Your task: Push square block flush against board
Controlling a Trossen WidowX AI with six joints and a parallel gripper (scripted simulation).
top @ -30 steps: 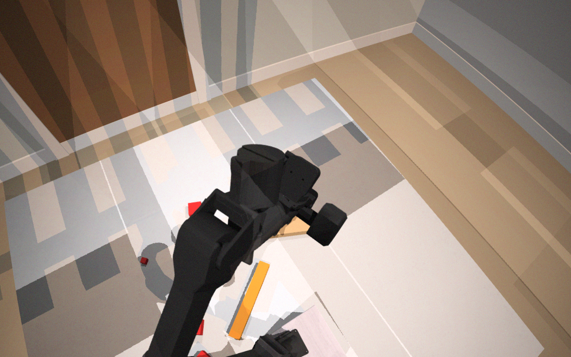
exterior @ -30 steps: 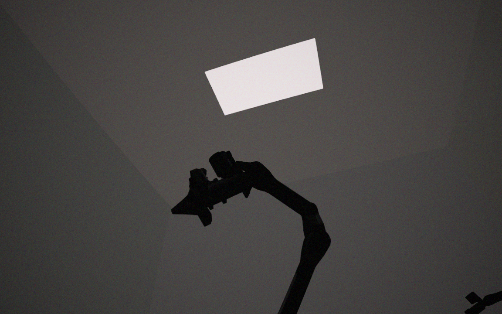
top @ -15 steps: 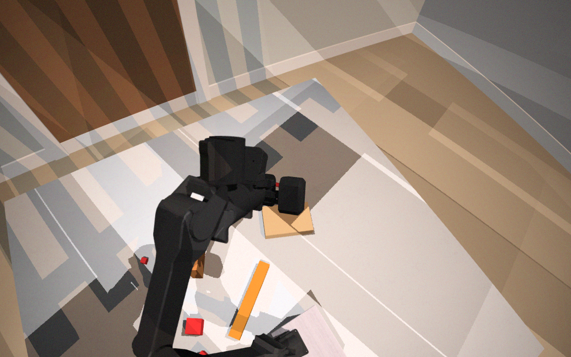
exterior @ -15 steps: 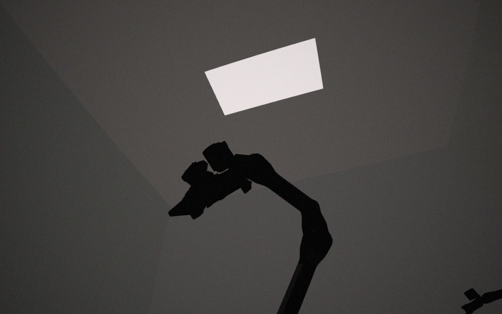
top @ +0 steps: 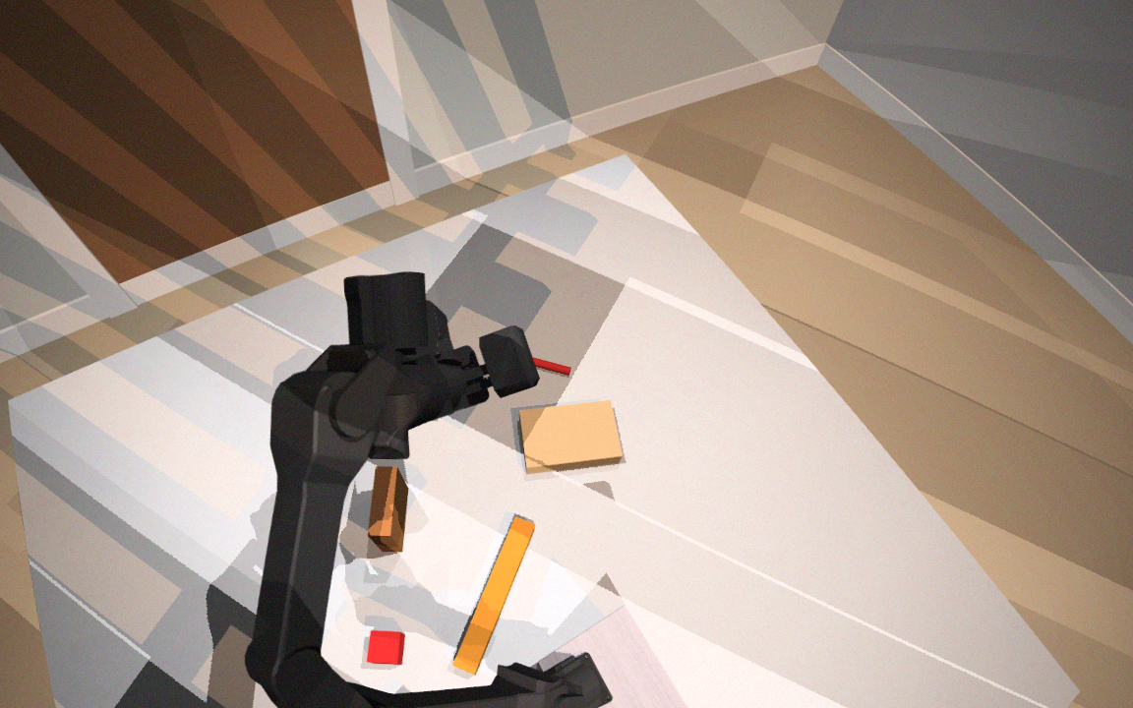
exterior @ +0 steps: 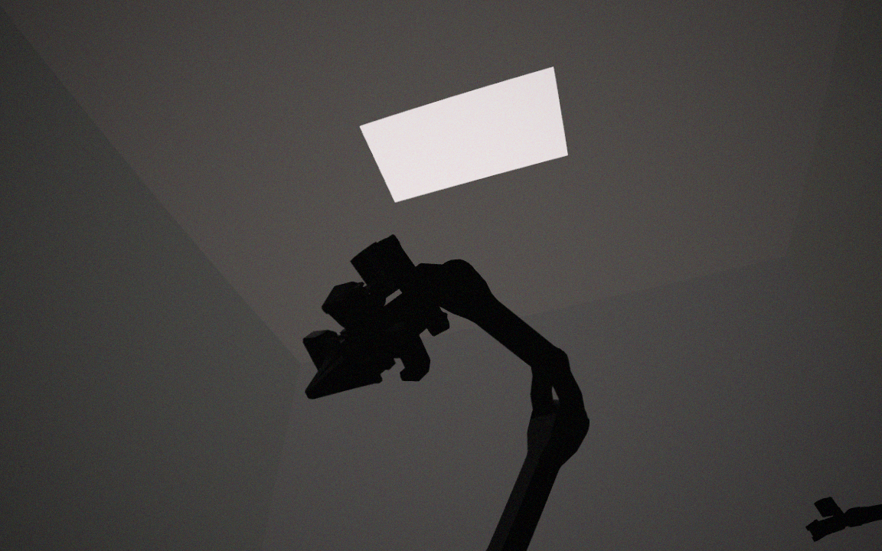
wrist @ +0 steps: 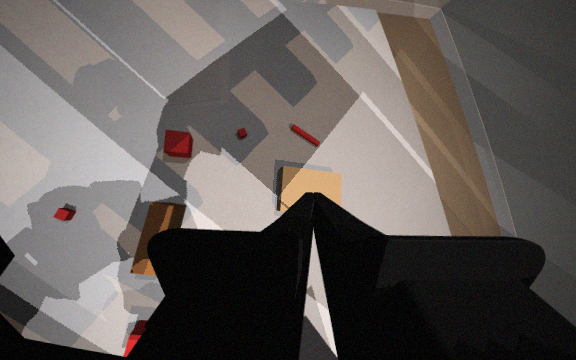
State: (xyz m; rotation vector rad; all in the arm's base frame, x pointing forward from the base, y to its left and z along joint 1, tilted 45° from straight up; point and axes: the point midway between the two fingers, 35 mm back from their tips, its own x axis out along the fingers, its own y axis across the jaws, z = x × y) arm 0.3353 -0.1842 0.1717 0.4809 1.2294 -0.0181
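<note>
My gripper tip is 26 cm above the square orange block, 15 cm to the right of it and 1 cm past it. The rest, counted from my gripper tip: long orange bar: 29 cm below, 18 cm behind, 7 cm to the left; then thin red bar: 30 cm below, 18 cm to the right, 12 cm ahead; then tan board: 29 cm below, 14 cm to the right, 2 cm behind.
</note>
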